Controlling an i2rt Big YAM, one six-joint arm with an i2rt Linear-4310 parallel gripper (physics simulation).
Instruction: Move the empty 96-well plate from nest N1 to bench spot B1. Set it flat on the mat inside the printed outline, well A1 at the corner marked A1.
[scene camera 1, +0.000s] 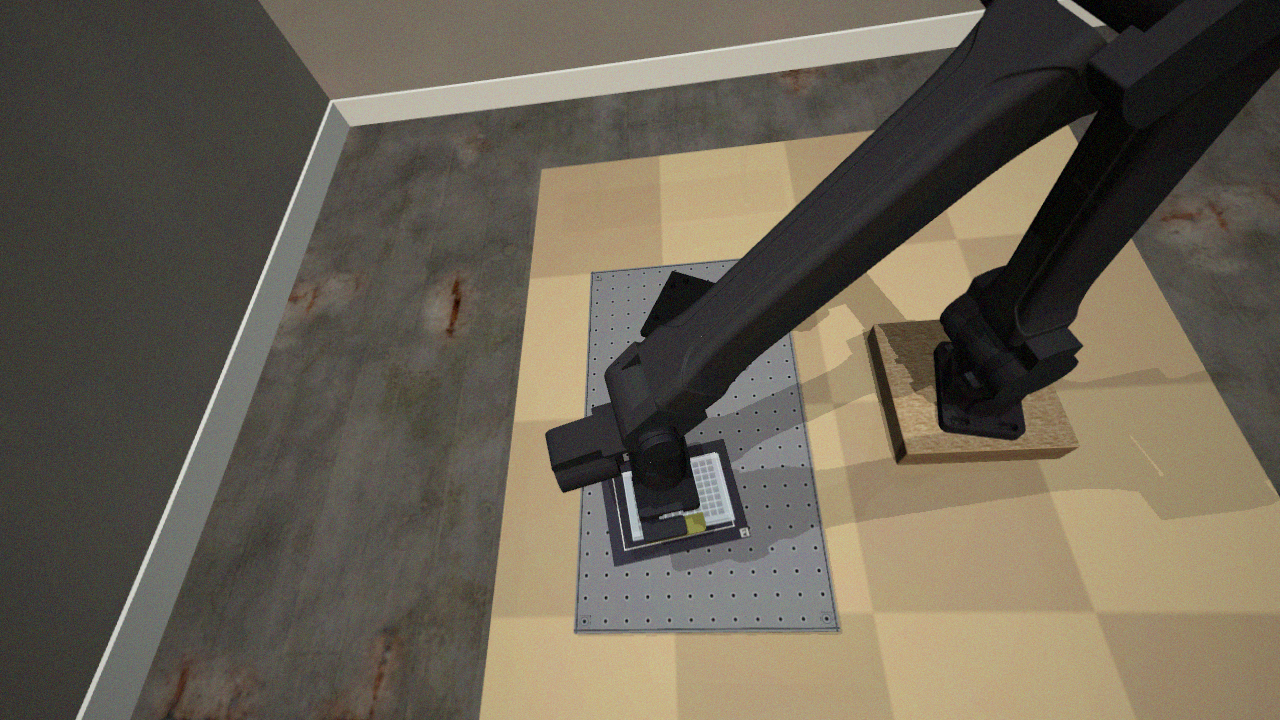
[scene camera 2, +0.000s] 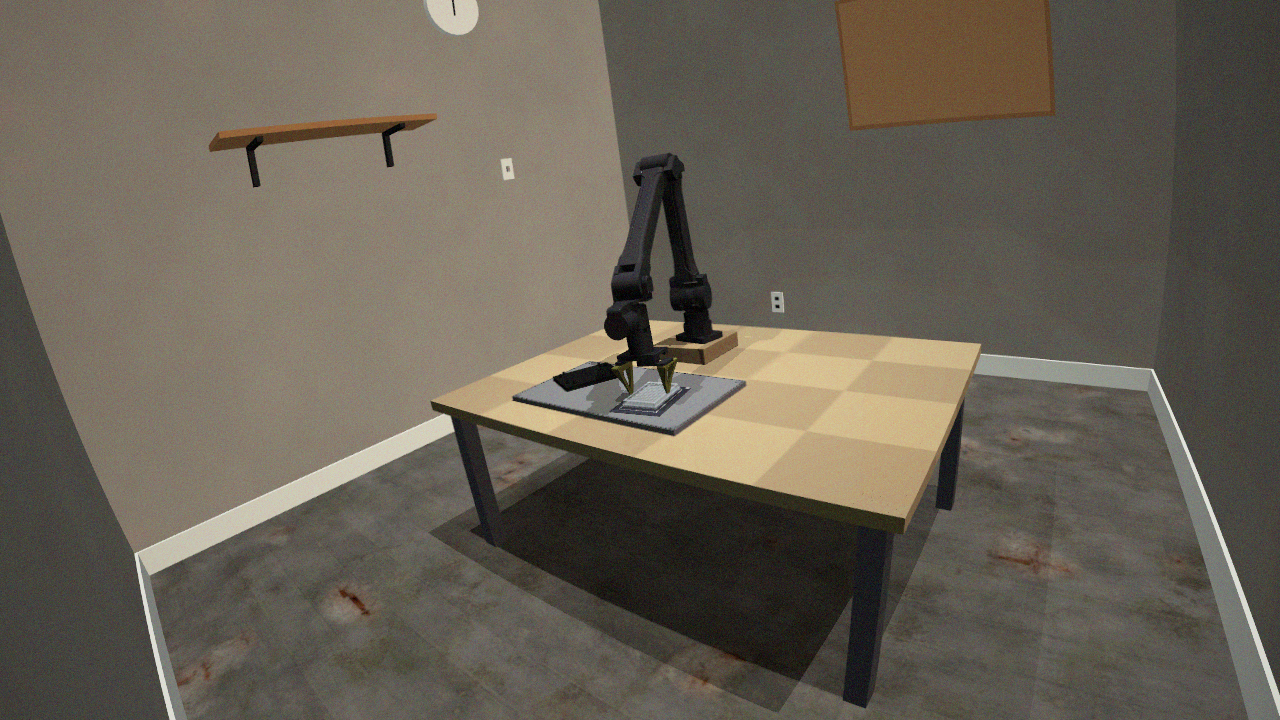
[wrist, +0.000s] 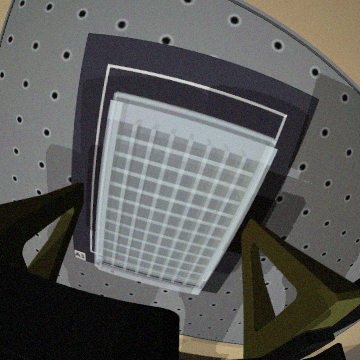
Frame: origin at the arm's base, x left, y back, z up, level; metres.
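Seen in the pictures: gripper, fingertip midpoint: (scene camera 1: 667, 496) (scene camera 2: 649, 393) (wrist: 166, 211); arm's base, link origin: (scene camera 1: 974, 391) (scene camera 2: 699, 338).
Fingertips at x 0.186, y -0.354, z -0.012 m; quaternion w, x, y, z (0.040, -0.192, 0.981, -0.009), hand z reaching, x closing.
Offsets run from my fingertips to a thing's top centre. "spot": to the spot under its first point. Level surfaces: height alone.
The clear 96-well plate {dy +0.010, dx -0.005, dz -0.001 m} (scene camera 1: 711, 488) (scene camera 2: 648, 396) (wrist: 175, 195) is over the dark mat {dz -0.015 m} (scene camera 1: 626, 557) (wrist: 150, 55), apparently resting on it. In the wrist view it is offset from the white outline {spot: dy -0.062, dx +0.021, dz -0.015 m} (wrist: 208, 88): a strip shows inside the far line, and the near end reaches past the A1 corner. The A1 mark {dy +0.098, dx +0.025, dz -0.015 m} (scene camera 1: 743, 531) (wrist: 80, 255) is beside that near end. Which plate corner is well A1 is too unclear to tell. My gripper (scene camera 2: 646, 390) (wrist: 166, 211) is open, its fingers on either side of the plate and holding nothing. In scene camera 1 the wrist hides part of the plate.
The mat lies on a grey perforated board {spot: dy +0.055, dx +0.118, dz -0.017 m} (scene camera 1: 698, 608) (scene camera 2: 707, 407). A black block {dy +0.011, dx -0.273, dz +0.005 m} (scene camera 1: 673, 302) (scene camera 2: 581, 377) stands on the board beyond the mat, partly behind the arm; I cannot tell whether it is nest N1. The arm's base is on a wooden block (scene camera 1: 984, 447) (scene camera 2: 707, 353).
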